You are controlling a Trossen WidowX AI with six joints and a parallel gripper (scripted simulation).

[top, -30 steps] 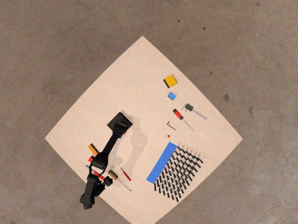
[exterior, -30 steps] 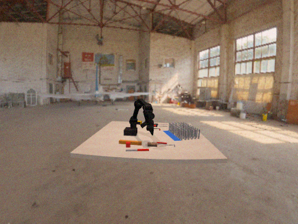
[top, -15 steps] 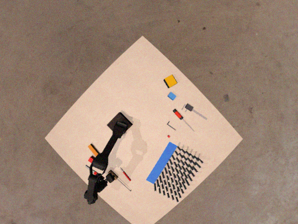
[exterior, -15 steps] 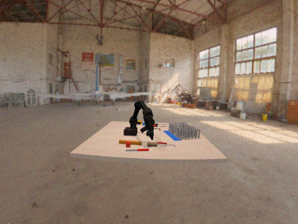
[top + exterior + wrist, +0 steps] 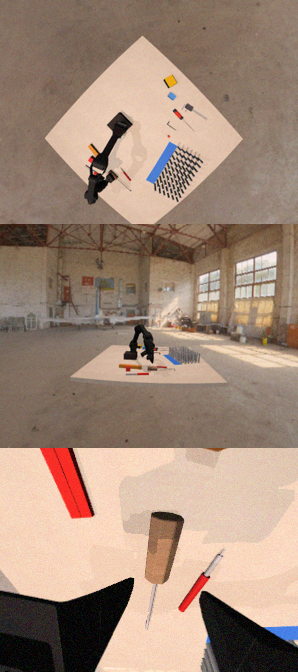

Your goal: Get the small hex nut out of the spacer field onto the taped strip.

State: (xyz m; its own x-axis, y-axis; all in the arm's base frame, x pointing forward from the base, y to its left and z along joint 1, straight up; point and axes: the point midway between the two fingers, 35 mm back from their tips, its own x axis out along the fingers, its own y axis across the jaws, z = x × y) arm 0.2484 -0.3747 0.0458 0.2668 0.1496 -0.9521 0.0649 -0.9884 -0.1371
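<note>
My gripper tip is now 20 cm short of the blue taped strip, 38 cm to the right of it and 8 cm above it. Also, from my gripper tip: red cube (6 cm ahead, 58 cm to the left, 7 cm below); then red block (22 cm behind, 5 cm to the right, 6 cm below); then orange bar (22 cm behind, 2 cm to the left, 7 cm below).
</note>
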